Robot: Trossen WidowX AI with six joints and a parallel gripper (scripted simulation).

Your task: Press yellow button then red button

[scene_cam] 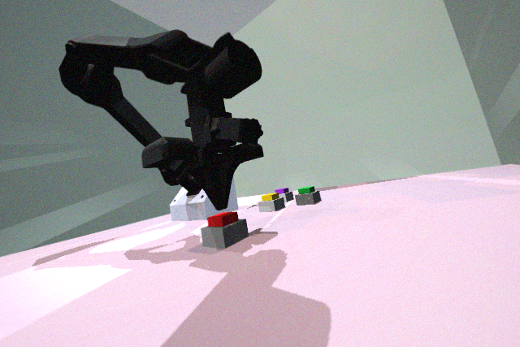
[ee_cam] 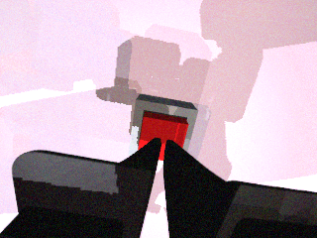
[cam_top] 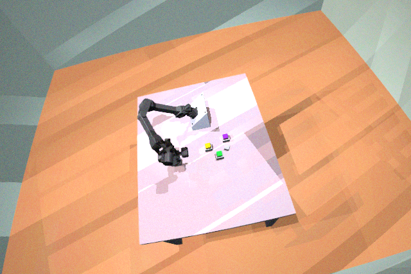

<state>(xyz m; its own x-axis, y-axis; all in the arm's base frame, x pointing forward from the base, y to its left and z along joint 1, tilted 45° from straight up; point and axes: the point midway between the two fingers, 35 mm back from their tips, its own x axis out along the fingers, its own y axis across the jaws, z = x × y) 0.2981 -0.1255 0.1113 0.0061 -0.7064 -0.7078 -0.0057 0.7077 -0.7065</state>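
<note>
My gripper tip is now 280 mm to the right of the green button, 10 mm short of it and 10 mm above it. Round my gripper tip: block (330 mm to the left, 40 mm below, 30 mm behind); then red button (10 mm below); then yellow button (210 mm to the left, 60 mm behind, 10 mm below).
</note>
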